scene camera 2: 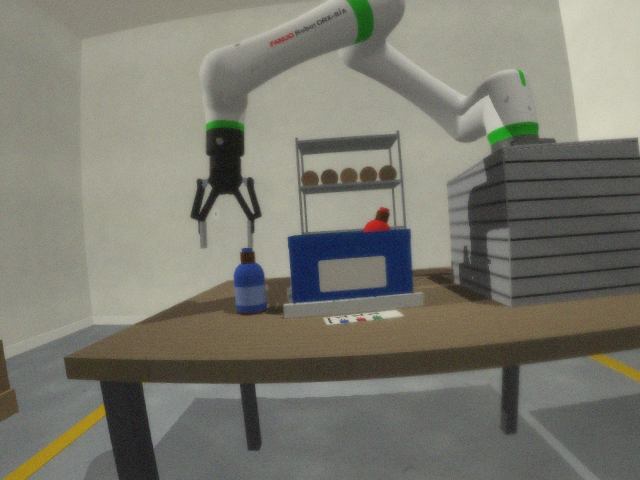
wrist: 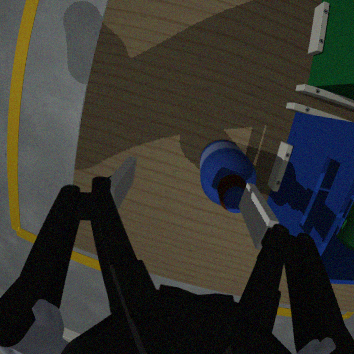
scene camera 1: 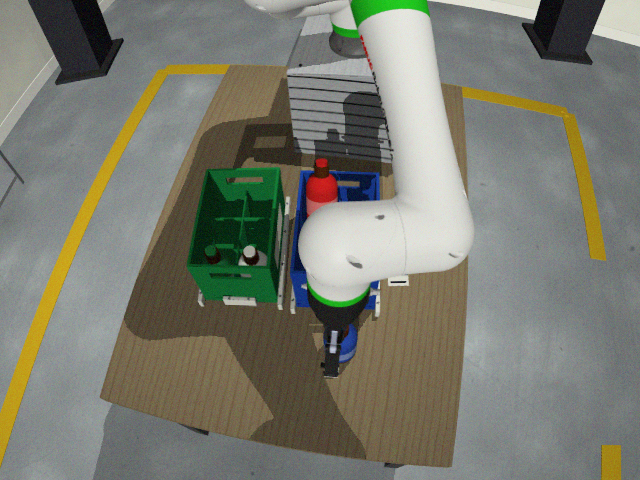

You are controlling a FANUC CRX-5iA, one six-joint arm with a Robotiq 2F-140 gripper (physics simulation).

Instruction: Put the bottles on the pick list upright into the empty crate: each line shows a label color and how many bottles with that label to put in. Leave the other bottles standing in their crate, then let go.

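Frame: origin at the arm's base, x right, y ahead, z up, level; metres.
Seen in the pictures: gripper, fingertip midpoint: [scene camera 2: 226,247] [wrist: 189,182]; arm's base, origin of the base link: [scene camera 1: 357,42].
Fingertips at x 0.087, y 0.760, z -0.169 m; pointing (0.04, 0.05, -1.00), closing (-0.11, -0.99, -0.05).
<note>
Offsets run from my fingertips to a thing's top centre. "pt": to the spot under its first point.
My gripper [scene camera 1: 331,360] [scene camera 2: 226,241] [wrist: 189,182] is open and empty above the table's front part. A blue bottle @(dx -0.015, dy -0.050, dz -0.003 m) [scene camera 1: 349,345] [scene camera 2: 250,289] [wrist: 218,167] stands upright on the table in front of the blue crate [scene camera 1: 295,268] [scene camera 2: 302,271] [wrist: 320,142]. One fingertip is close to its cap; the bottle is off-centre between the fingers. A red bottle @(dx +0.017, dy -0.383, dz +0.078 m) [scene camera 1: 321,193] [scene camera 2: 377,225] leans in the blue crate's back left, its neck above the rim. A bit of a green bottle @(pt dx -0.070, dy -0.249, dz -0.047 m) [wrist: 348,235] shows in that crate. The green crate @(dx +0.216, dy -0.312, dz +0.017 m) [scene camera 1: 230,283] [wrist: 337,55] holds a green-capped bottle @(dx +0.267, dy -0.228, dz +0.005 m) [scene camera 1: 211,254] and a white-capped bottle @(dx +0.177, dy -0.224, dz +0.005 m) [scene camera 1: 250,255].
The pick list @(dx -0.165, dy -0.287, dz -0.156 m) [scene camera 1: 398,281] [scene camera 2: 361,317] lies right of the blue crate, showing blue, red and green marks; its numbers are unreadable. The arm hides part of the blue crate in scene camera 1. White rails @(dx +0.119, dy -0.261, dz -0.128 m) [scene camera 1: 282,263] flank the crates. A grey slatted block [scene camera 1: 338,116] [scene camera 2: 568,222] stands behind.
</note>
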